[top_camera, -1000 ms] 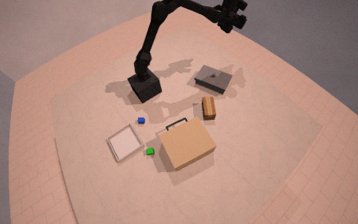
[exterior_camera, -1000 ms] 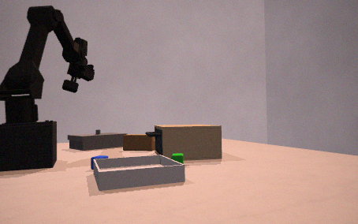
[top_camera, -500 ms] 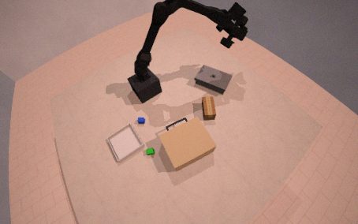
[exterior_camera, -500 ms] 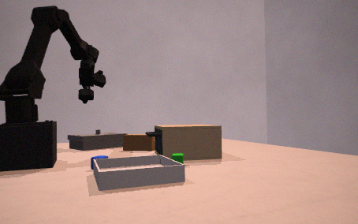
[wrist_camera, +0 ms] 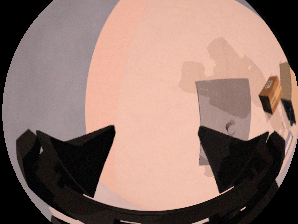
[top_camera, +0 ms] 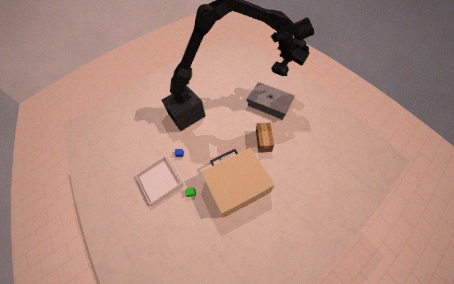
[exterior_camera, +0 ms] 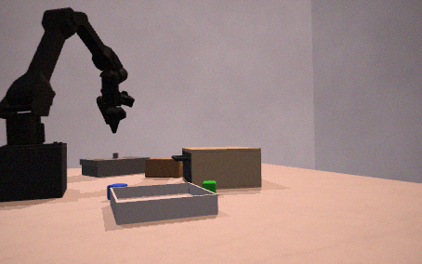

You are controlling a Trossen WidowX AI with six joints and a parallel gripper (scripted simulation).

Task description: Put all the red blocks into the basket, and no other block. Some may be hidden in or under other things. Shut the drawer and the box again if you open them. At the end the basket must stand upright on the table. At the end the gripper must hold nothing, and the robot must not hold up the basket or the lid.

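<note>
My gripper is now 11 cm to the left of the grey flat piece and 14 cm above it. Round my hand: small brown box (12 cm ahead, 28 cm to the right, 15 cm below); then tan drawer cabinet (20 cm ahead, 50 cm to the right, 15 cm below); then drawer (17 cm ahead, 49 cm to the right, 15 cm below).
</note>
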